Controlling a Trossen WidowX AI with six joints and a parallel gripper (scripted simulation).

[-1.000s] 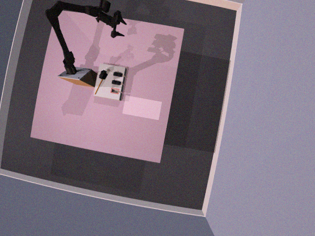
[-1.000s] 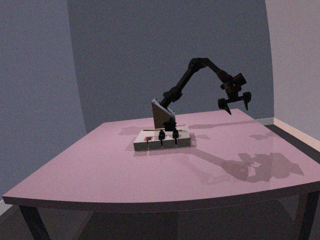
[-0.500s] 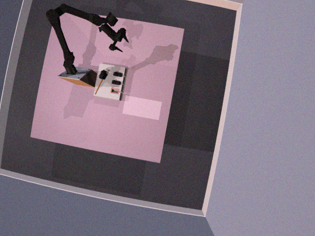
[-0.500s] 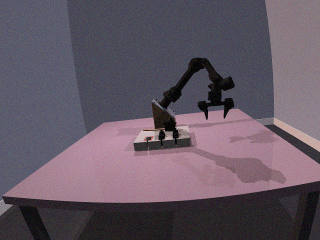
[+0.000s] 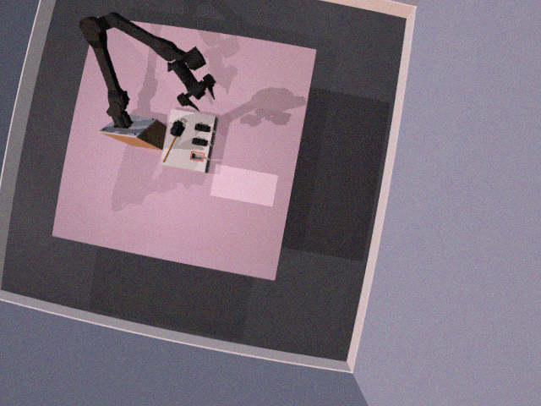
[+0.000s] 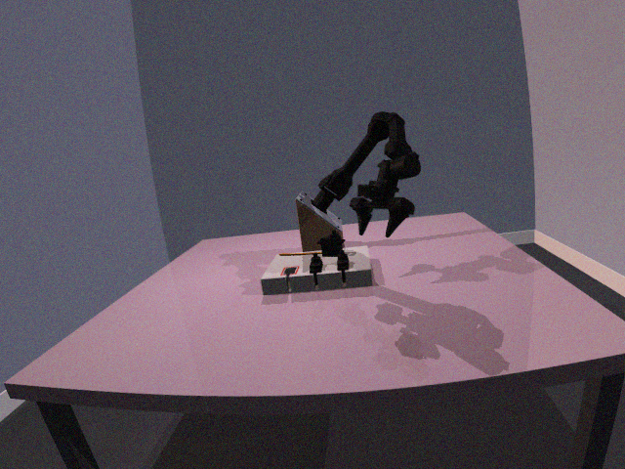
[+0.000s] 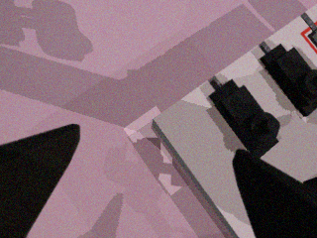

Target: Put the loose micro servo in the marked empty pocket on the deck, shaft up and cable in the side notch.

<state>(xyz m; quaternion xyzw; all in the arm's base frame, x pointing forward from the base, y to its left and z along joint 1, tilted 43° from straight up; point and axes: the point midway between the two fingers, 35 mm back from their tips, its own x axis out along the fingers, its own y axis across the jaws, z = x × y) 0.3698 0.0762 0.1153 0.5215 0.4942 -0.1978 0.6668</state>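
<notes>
The white deck is 16 cm behind my gripper tip, 14 cm to the right of it and 11 cm below it.
</notes>
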